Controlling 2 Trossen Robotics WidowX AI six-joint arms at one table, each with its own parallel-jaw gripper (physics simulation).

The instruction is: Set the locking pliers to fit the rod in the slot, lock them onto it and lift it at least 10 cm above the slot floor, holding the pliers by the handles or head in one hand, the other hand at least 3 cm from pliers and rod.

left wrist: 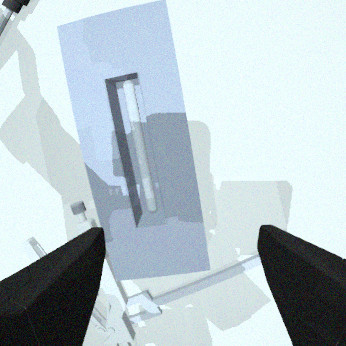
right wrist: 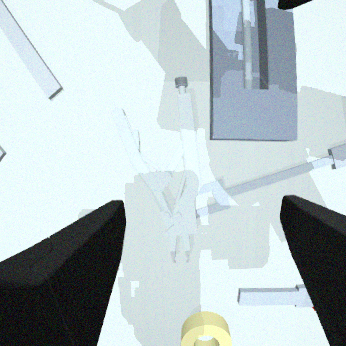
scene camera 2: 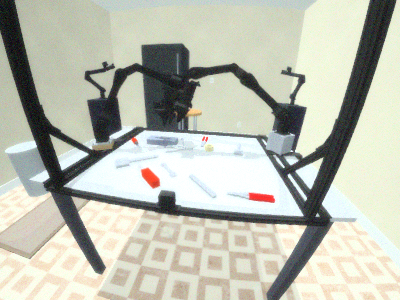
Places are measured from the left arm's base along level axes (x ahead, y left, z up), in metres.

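Where they show: left gripper, fingertip midpoint: (left wrist: 182, 237) (right wrist: 330, 16) (scene camera 2: 166, 125); right gripper, fingertip midpoint: (right wrist: 203, 209) (scene camera 2: 179, 121); left arm's base, link origin: (scene camera 2: 102, 140); right arm's base, link origin: (scene camera 2: 282, 133).
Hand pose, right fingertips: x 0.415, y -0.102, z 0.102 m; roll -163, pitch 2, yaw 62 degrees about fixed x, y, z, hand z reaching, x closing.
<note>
Things, the pixels of their top centre, and the offset from my right fingertips.
- grey locking pliers, top centre: (right wrist: 157, 174) (left wrist: 80, 301) (scene camera 2: 178, 147) 0.016 m back, 0.027 m right, 0.139 m down
- pliers' screw knob, top centre: (left wrist: 75, 210) (right wrist: 180, 80) 0.079 m back, 0.030 m left, 0.144 m down
- blue-grey block, top centre: (left wrist: 135, 154) (right wrist: 254, 30) (scene camera 2: 162, 138) 0.081 m back, 0.102 m left, 0.121 m down
- pale rod, top centre: (left wrist: 139, 149) (right wrist: 247, 40) 0.082 m back, 0.101 m left, 0.142 m down
- thin grey bar tool, top centre: (left wrist: 197, 289) (right wrist: 271, 179) 0.039 m ahead, 0.060 m left, 0.147 m down
- yellow ring, top centre: (scene camera 2: 209, 145) 0.152 m ahead, 0.068 m right, 0.131 m down
- red block, top centre: (scene camera 2: 146, 170) 0.196 m back, 0.248 m right, 0.126 m down
- grey bar, top centre: (scene camera 2: 201, 184) 0.011 m back, 0.367 m right, 0.146 m down
The grey locking pliers (scene camera 2: 183, 146) (right wrist: 188, 142) lie on the table beside the slotted block, handles spread, the knurled screw end near the block's corner. In the left wrist view the pliers' screw knob (left wrist: 78, 208) shows, and the left finger hides part of the body. The blue-grey block (scene camera 2: 161, 140) (left wrist: 165, 250) (right wrist: 252, 122) has a long slot, in which the pale rod (left wrist: 141, 150) (right wrist: 247, 45) lies. My left gripper (left wrist: 182, 237) is open and empty above the block's near end. My right gripper (right wrist: 203, 209) is open and empty above the pliers' jaw end.
A thin grey bar tool (left wrist: 205, 282) (right wrist: 275, 177) lies against the pliers. A yellow ring (scene camera 2: 209, 148) (right wrist: 206, 319) and a red-handled tool (scene camera 2: 204, 140) lie nearby. A red block (scene camera 2: 150, 177), a grey bar (scene camera 2: 202, 185) and a red-handled tool (scene camera 2: 261, 197) lie nearer the front. Both arms' wrists are close together.
</note>
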